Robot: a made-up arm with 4 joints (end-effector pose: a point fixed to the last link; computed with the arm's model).
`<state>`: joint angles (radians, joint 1 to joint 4).
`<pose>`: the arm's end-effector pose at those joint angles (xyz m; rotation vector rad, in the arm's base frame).
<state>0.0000 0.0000 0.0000 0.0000</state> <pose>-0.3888 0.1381 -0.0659 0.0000 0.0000 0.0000</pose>
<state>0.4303 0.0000 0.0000 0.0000</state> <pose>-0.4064 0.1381 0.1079 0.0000 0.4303 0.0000</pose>
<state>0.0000 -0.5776 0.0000 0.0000</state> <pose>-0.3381 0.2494 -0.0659 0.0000 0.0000 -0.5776</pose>
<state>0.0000 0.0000 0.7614 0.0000</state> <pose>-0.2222 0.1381 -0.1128 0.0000 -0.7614 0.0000</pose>
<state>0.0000 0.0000 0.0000 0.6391</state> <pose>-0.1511 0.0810 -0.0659 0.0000 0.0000 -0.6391</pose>
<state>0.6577 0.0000 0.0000 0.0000</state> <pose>-0.3854 0.1381 0.1983 0.0000 0.6577 0.0000</pose>
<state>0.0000 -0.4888 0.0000 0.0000</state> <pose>-0.3500 0.2344 -0.0659 0.0000 0.0000 -0.4888</pose>
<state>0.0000 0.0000 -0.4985 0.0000</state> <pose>-0.4598 0.1381 0.0244 0.0000 0.4985 0.0000</pose>
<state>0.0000 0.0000 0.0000 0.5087</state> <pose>-0.1958 0.1049 -0.0659 0.0000 0.0000 -0.5087</pose>
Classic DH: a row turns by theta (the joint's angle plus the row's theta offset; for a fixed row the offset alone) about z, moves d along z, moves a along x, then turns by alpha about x. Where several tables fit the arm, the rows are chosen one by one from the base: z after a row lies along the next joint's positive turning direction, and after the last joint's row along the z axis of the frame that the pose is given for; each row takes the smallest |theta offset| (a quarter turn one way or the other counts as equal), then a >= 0, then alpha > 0; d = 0 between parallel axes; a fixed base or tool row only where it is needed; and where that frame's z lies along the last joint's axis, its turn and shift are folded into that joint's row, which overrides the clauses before.
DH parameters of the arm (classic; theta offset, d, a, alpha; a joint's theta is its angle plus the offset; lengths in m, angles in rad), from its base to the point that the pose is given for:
base (fixed): 0 0.0613 0 -1.5708
joint 1: 0 0.1085 -0.1763 1.5708
joint 2: 0 0.0575 -0.0706 1.5708
joint 3: 0 0.3581 -0.1094 1.5708
joint 4: 1.4872 0 -0.3891 3.1416
tool (fixed): 1.4872 -0.1847 0 0

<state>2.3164 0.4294 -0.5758 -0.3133</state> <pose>0.3922 -0.0528 0.4211 0.9235 2.7578 0.4574</pose>
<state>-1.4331 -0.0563 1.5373 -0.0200</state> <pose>0.0883 0.1312 -0.0174 -0.0340 -2.9686 -0.0812</pose>
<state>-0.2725 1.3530 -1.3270 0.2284</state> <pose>-0.2672 -0.1422 0.0537 -1.0852 0.7487 0.7886</pose>
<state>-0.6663 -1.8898 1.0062 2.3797</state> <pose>-0.7130 0.1283 -0.3565 -0.8190 0.6709 1.5363</pose>
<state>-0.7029 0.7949 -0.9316 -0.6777</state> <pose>-0.4922 -0.2621 -0.0274 -0.5005 0.4178 1.1996</pose>
